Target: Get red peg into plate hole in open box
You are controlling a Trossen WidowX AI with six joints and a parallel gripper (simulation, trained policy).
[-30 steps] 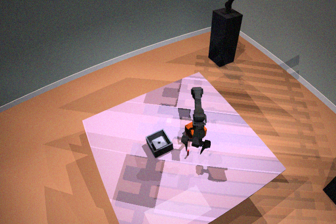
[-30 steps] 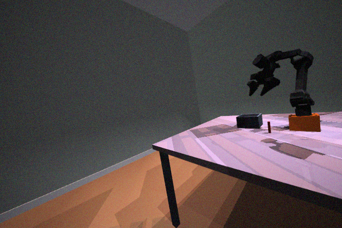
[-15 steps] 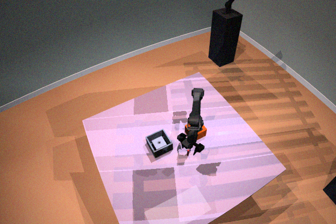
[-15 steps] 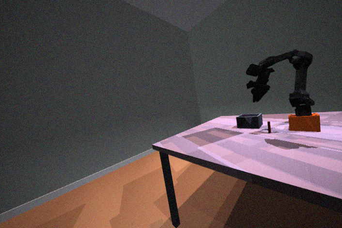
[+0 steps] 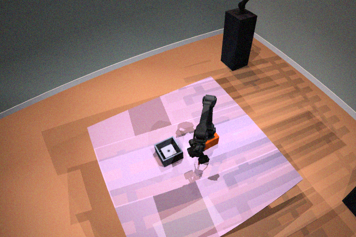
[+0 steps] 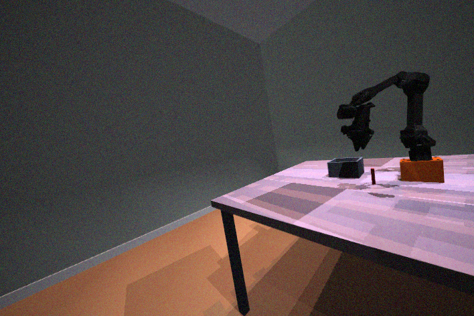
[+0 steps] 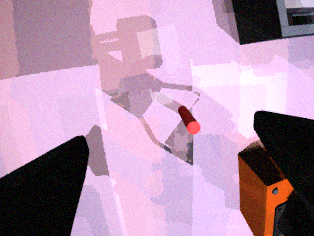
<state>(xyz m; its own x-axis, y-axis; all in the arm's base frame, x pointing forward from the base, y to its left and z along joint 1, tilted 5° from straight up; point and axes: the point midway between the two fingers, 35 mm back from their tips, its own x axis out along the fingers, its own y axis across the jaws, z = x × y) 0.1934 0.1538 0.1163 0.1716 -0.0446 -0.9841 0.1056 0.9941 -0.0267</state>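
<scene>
The red peg is 4 cm behind my gripper tip, 2 cm to the right of it and 14 cm below it. The rest, counted from my gripper tip: grey plate 12 cm ahead, 21 cm to the right, 13 cm below; dark box 12 cm ahead, 21 cm to the right, 15 cm below.
</scene>
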